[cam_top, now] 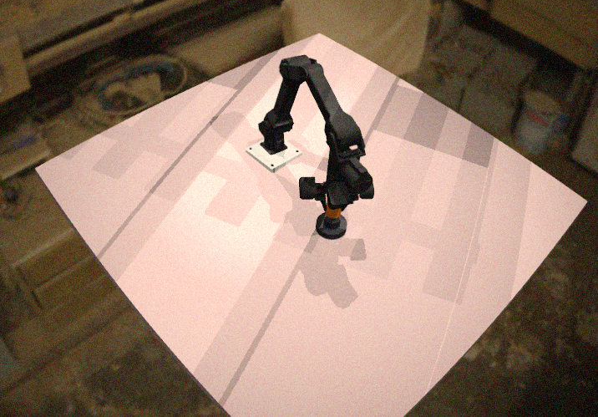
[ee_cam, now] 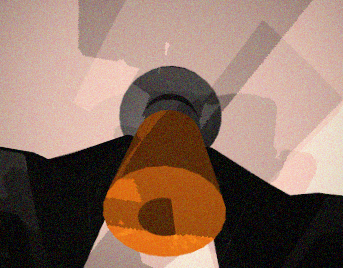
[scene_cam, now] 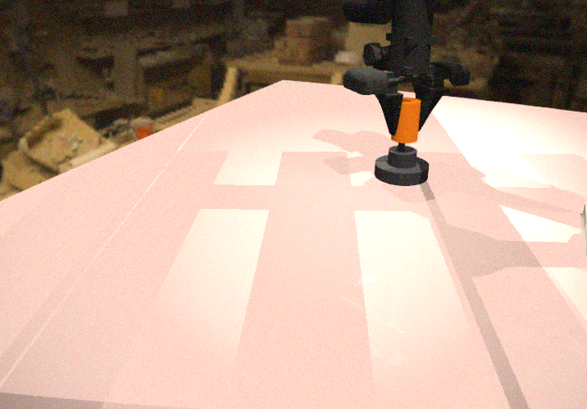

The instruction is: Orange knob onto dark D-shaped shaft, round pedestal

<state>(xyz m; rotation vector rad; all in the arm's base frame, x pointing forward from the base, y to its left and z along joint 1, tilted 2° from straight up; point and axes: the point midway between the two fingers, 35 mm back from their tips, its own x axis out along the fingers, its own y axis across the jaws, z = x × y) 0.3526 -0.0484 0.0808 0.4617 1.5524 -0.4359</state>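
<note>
The orange knob is 20 mm above my gripper tip. From my gripper tip the other things lie so: pedestal: 40 mm below.
</note>
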